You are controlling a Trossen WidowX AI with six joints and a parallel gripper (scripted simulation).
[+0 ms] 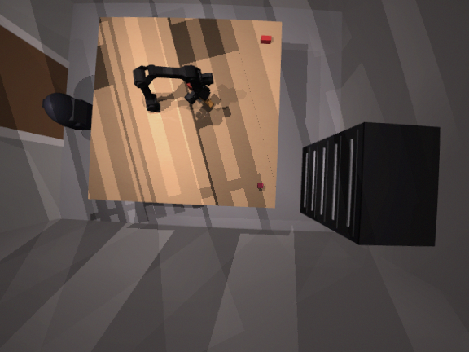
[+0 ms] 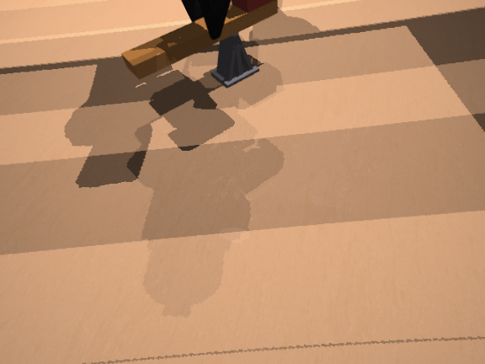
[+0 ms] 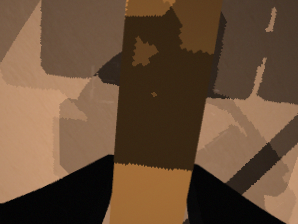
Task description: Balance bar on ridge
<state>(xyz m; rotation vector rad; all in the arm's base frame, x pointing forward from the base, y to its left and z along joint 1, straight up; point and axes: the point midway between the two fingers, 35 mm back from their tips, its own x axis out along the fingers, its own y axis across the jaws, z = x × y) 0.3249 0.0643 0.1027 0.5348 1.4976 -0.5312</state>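
The dark blue-grey ridge lies 4 cm below my gripper tip, 2 cm to the left of it and 2 cm behind it.
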